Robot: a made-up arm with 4 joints.
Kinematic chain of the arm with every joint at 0, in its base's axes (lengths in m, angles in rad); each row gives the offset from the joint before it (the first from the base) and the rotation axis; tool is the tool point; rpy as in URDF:
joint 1: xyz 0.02 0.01 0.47 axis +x
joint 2: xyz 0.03 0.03 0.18 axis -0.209 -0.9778 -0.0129
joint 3: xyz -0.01 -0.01 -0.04 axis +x
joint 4: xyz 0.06 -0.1 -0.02 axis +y
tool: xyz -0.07 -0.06 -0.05 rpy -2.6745 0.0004 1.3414
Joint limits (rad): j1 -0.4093..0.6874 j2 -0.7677..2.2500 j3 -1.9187..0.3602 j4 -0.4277..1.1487
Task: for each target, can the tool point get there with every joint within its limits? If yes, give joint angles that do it. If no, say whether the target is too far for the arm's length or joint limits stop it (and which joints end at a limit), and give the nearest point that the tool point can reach.
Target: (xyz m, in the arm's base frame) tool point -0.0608 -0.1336 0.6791
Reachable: yes | joints 0.4927 0.8739 -1.5674 0.0481
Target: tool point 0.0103 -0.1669 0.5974
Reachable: yes | joints 0.2694 -0.5304 -0.2324 0.7586
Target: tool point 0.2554 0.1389 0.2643
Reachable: no: joint limits stop it (at a limit: joint 1, joint 3, joint 4) | nearest point 0.1069 -0.0808 0.4114 | short by 0.303 m
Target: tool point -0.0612 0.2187 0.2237
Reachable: no: joint limits stop it (at a limit: joint 1, joint 2, joint 3, joint 4) | nearest point 0.0088 0.1391 0.5095 | short by 0.305 m
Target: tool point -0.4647 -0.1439 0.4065
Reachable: no: too far | nearest point -0.0813 -0.0886 0.4618 | short by 0.391 m
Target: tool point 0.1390 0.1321 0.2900
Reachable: no: joint limits stop it (at a limit: joint 1, joint 3, joint 4) | nearest point 0.0680 -0.0648 0.4054 | short by 0.239 m
